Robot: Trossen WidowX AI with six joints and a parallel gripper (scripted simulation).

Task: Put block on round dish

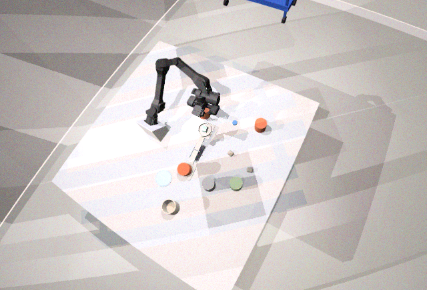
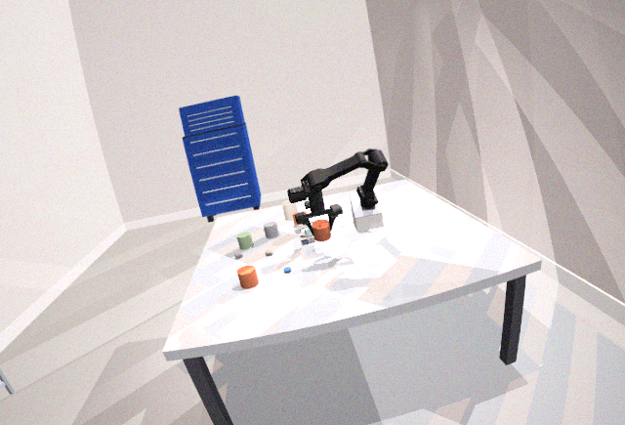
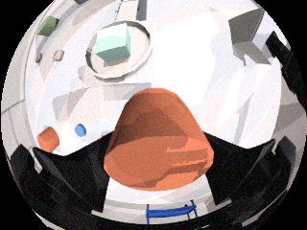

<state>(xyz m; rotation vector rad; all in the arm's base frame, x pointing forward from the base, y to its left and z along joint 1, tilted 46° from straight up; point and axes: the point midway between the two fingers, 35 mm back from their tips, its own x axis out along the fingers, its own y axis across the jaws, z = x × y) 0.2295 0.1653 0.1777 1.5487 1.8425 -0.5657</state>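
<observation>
Right now my gripper tip is 60 mm short of the pale teal block, 80 mm to the left of it and 20 mm above it. From my gripper tip the other things lie so: small blue disc (160 mm ahead, 80 mm to the left, 100 mm below); orange cup (120 mm ahead, 350 mm to the right, 50 mm below); balance beam (90 mm ahead, 200 mm to the right, 70 mm below).
</observation>
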